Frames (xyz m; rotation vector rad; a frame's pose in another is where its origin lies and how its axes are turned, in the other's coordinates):
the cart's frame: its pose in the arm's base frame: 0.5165 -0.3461 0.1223 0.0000 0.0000 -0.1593
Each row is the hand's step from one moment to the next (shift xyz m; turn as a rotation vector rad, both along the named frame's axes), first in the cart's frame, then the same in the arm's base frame.
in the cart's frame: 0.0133 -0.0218 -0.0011 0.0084 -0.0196 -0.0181
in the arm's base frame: 0.0097 -0.0236 -0.0011 0.0052 -0.0207 -0.0181
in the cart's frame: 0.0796 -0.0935 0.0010 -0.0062 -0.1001 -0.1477
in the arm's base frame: 0.0638 -0.1049 0.0010 -0.0220 -0.0978 -0.1477
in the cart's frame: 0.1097 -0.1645 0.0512 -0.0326 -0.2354 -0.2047
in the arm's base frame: 0.0822 -0.1798 0.0512 -0.0695 -0.2272 -0.2047
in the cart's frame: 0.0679 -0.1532 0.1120 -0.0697 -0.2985 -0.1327
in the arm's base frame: 0.0427 -0.1620 0.1120 -0.1162 -0.2837 -0.1327
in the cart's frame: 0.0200 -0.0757 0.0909 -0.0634 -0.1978 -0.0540
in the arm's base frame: 0.0077 -0.0779 0.0909 -0.0940 -0.1852 -0.0540
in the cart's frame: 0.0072 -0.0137 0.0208 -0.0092 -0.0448 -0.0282
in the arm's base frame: 0.0049 -0.0147 0.0208 -0.0162 -0.0428 -0.0282
